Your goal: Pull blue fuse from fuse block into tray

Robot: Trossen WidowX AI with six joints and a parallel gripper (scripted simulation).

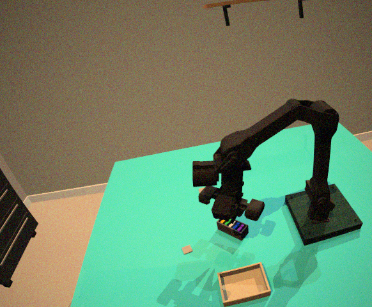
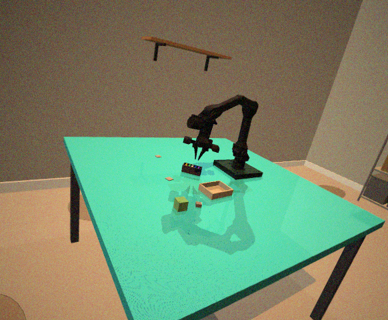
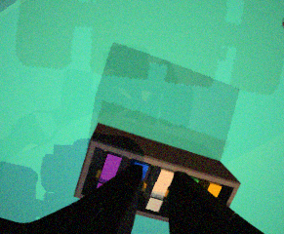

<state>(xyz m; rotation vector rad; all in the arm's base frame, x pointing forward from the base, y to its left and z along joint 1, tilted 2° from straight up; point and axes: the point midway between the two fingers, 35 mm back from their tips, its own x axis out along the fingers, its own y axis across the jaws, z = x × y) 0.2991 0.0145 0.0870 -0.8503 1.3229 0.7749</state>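
My gripper tip is now 60 mm above the blue fuse, 20 mm to the left of it and 20 mm past it. From my gripper tip the other things lie so: purple fuse 60 mm below, 30 mm behind, 10 mm to the right; then green fuse 60 mm below, 50 mm to the right, 10 mm ahead; then white fuse 60 mm below, 40 mm to the right.
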